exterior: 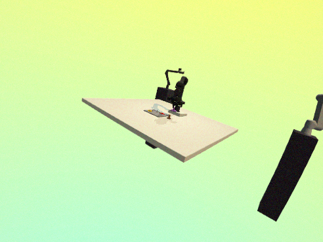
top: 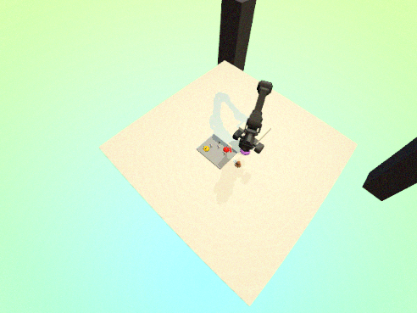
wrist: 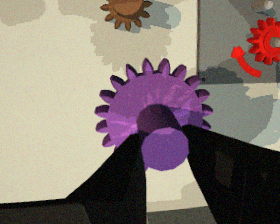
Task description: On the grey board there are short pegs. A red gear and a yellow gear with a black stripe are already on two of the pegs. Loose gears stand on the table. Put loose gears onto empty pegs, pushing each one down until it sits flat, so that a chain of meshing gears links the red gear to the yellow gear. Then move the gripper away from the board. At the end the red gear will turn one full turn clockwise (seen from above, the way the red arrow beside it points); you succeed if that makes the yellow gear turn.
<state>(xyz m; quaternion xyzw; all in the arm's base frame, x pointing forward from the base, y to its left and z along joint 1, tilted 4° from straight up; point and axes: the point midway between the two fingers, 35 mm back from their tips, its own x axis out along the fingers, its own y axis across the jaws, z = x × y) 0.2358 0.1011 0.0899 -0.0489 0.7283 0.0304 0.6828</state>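
Right now the red gear is 11 cm to the right of my gripper tip, 9 cm below it and 4 cm ahead of it. From my gripper tip the other things lie so: yellow gear 21 cm to the right, 12 cm ahead, 9 cm below; purple gear 1 cm below; brown gear 9 cm below, 7 cm ahead, 1 cm to the left.
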